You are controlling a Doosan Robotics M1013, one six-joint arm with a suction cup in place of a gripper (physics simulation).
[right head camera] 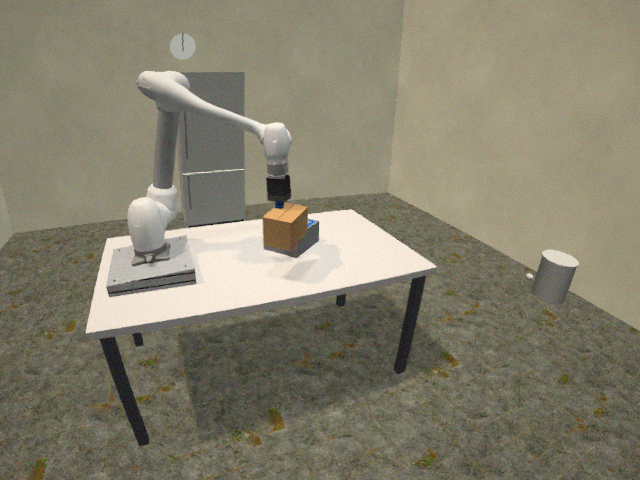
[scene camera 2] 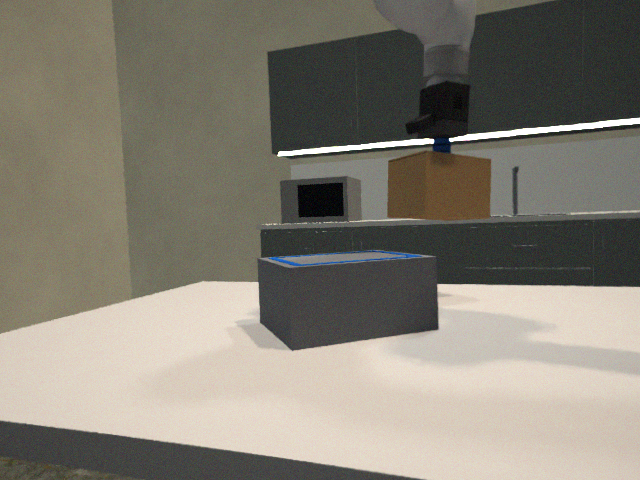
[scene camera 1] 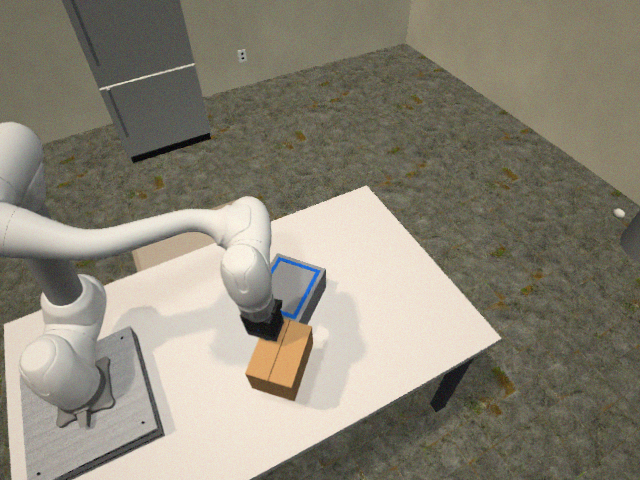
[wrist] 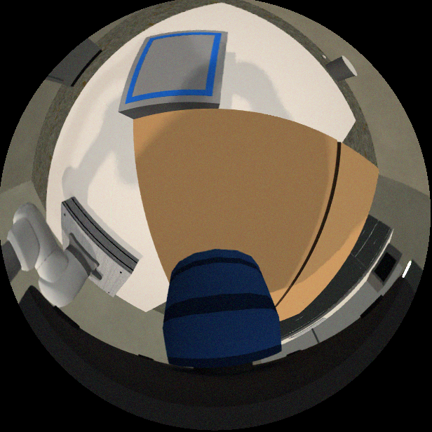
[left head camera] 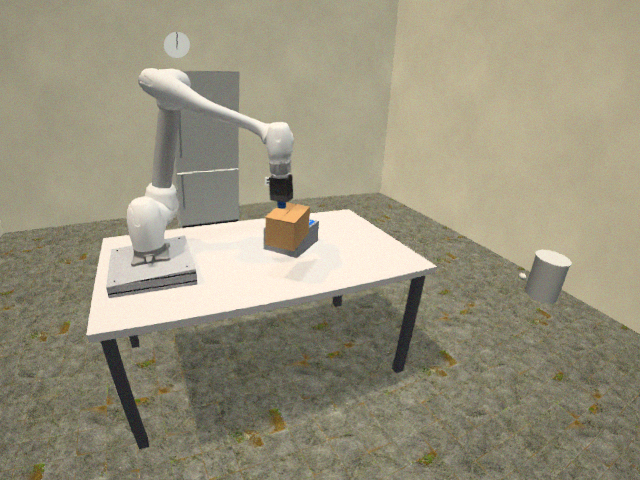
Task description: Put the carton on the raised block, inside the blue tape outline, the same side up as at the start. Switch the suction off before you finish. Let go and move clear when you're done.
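Where they show: hand, tool point: (right head camera: 280,209) (scene camera 2: 440,160) (left head camera: 282,209); arm's base, link origin: (right head camera: 152,255) (scene camera 1: 85,391) (left head camera: 151,255).
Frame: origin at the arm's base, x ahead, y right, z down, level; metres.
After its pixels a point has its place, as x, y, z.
The orange-brown carton (left head camera: 285,228) {0.571, 0.307, -0.202} (right head camera: 284,228) {0.578, 0.314, -0.204} (scene camera 1: 280,358) {0.601, 0.250, -0.240} (scene camera 2: 439,187) {0.594, 0.136, -0.176} (wrist: 235,200) hangs upright in the air, well above the table, with its seamed face up. My suction cup (left head camera: 281,204) (right head camera: 279,204) (scene camera 2: 442,145) (wrist: 222,307) presses on the carton's top near one edge and holds it; black tool housing hides the cup in scene camera 1. The grey raised block (left head camera: 309,240) {0.808, -0.029, 0.022} (right head camera: 308,241) {0.799, -0.019, 0.023} (scene camera 1: 313,301) {0.803, -0.024, -0.004} (scene camera 2: 351,302) {0.680, -0.182, 0.006} (wrist: 172,109) stands on the table behind the carton. The blue tape outline (scene camera 1: 313,284) {0.820, -0.060, -0.054} (scene camera 2: 297,264) {0.754, -0.210, -0.054} (wrist: 214,65) runs around its top, which bears nothing. The carton is beside the block, higher than its top.
The white table (left head camera: 232,289) {0.346, 0.283, 0.067} (right head camera: 232,286) {0.358, 0.264, 0.067} (scene camera 1: 392,330) {1.032, 0.163, 0.066} (scene camera 2: 155,392) {0.827, -0.434, 0.066} bears the arm's grey base plate (left head camera: 116,271) {-0.157, 0.110, 0.010} (right head camera: 116,271) {-0.159, 0.114, 0.010} (scene camera 1: 51,439) {-0.114, 0.113, 0.007}. A fridge (left head camera: 211,129) (scene camera 1: 155,108) stands behind the table. A grey cylinder (left head camera: 546,279) (right head camera: 554,279) stands on the floor to the right. A microwave (scene camera 2: 320,198) stands on the kitchen counter.
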